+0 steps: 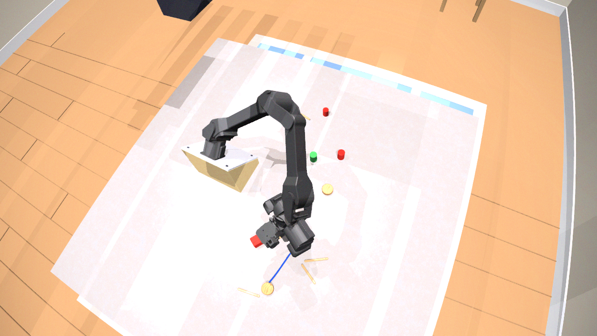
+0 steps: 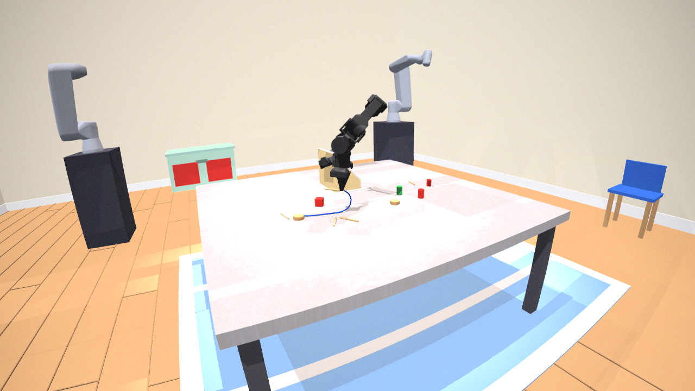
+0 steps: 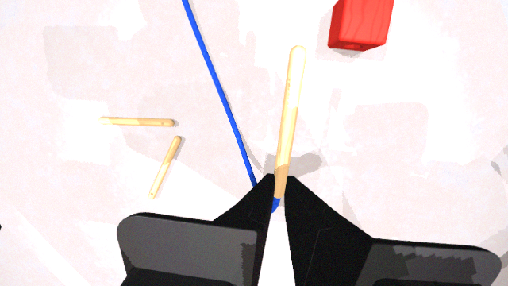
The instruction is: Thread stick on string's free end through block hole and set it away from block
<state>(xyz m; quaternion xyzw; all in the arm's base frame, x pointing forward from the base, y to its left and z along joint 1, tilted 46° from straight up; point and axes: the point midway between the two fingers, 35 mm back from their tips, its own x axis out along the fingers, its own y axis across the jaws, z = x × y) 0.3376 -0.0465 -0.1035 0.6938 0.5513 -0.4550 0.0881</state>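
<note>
The red cube lies 90 mm behind my gripper tip, 60 mm to the right of it and 60 mm below it. Round my gripper tip: green cylinder: 310 mm to the left, 60 mm below, 60 mm behind; round wooden button: 180 mm to the right, 70 mm below, 10 mm ahead; thin wooden stick: 10 mm to the right, 10 mm behind.
</note>
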